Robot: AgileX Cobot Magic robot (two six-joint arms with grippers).
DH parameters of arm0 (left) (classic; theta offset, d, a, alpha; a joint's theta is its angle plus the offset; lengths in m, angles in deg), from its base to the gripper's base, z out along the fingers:
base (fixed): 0 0 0 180
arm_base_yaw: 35.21 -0.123 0 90
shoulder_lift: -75.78 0 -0.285 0
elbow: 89.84 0 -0.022 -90
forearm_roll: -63.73 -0.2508 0 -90
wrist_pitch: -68.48 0 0.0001 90
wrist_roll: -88.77 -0.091 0 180
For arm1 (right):
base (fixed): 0 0 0 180
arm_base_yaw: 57.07 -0.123 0 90
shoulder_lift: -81.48 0 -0.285 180
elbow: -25.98 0 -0.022 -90
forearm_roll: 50.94 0.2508 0 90
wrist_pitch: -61.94 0 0.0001 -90
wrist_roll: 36.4 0.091 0 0
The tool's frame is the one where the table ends.
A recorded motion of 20 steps. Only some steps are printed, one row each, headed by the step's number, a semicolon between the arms.
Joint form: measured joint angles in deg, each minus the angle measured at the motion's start. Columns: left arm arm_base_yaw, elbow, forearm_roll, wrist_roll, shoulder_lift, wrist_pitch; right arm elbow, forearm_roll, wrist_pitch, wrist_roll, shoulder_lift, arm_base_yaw.
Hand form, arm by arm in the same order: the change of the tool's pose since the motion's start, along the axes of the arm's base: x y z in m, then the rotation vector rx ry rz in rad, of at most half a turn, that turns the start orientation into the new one. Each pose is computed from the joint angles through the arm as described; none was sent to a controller.
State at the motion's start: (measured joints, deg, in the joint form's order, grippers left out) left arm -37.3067 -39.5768 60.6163 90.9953 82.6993 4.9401; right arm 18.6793 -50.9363 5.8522 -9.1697 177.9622 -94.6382
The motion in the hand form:
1: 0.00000 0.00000 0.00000 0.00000 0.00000 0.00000; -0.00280 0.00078 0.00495 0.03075 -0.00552 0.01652
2: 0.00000 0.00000 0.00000 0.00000 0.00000 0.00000; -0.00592 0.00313 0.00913 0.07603 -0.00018 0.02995
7: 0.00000 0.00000 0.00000 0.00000 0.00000 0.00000; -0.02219 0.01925 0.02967 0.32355 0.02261 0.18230
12: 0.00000 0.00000 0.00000 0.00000 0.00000 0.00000; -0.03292 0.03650 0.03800 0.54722 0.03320 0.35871
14: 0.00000 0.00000 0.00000 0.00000 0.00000 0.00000; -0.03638 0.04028 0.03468 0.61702 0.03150 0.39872
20: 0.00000 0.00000 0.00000 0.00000 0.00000 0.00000; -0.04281 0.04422 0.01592 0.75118 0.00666 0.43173
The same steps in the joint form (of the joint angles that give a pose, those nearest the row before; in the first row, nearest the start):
1: 0.00 0.00 0.00 0.00 0.00 0.00; 0.00 1.77 0.45 -1.46 -0.86 0.00
2: 0.00 0.00 0.00 0.00 0.00 0.00; 0.00 4.68 1.04 -3.02 -1.53 0.00
7: 0.00 0.00 0.00 0.00 0.00 0.00; 0.00 23.45 3.49 -17.68 -3.99 0.00
12: 0.00 0.00 0.00 0.00 0.00 0.00; -1.09 43.32 4.44 -36.22 -3.99 0.00
14: 0.00 0.00 0.00 0.00 0.00 0.00; -2.97 50.11 5.35 -42.75 -4.00 0.00
20: 0.00 0.00 0.00 0.00 0.00 0.00; -9.71 65.70 9.01 -58.23 -4.00 -0.07

